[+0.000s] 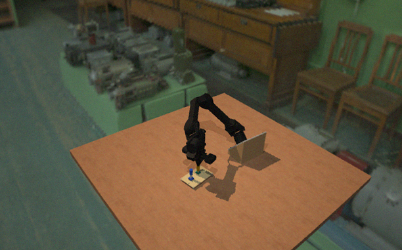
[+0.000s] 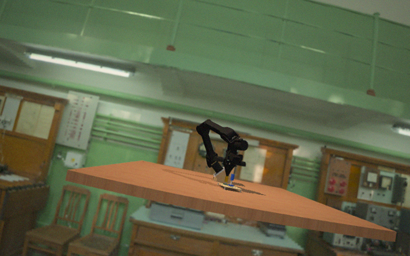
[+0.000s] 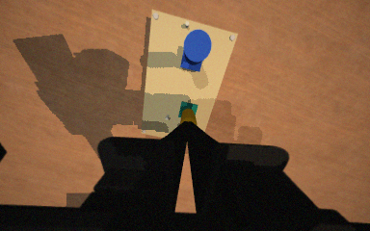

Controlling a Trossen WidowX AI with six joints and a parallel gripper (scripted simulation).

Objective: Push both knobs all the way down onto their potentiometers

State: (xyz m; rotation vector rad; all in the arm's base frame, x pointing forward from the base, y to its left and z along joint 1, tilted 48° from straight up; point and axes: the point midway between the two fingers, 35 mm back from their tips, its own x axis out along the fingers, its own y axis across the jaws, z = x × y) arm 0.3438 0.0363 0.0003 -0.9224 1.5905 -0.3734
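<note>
Now: gripper tip 20 mm above the yellow knob. From my gripper tip the other things lie so: blue knob: 60 mm ahead, 20 mm to the left.
</note>
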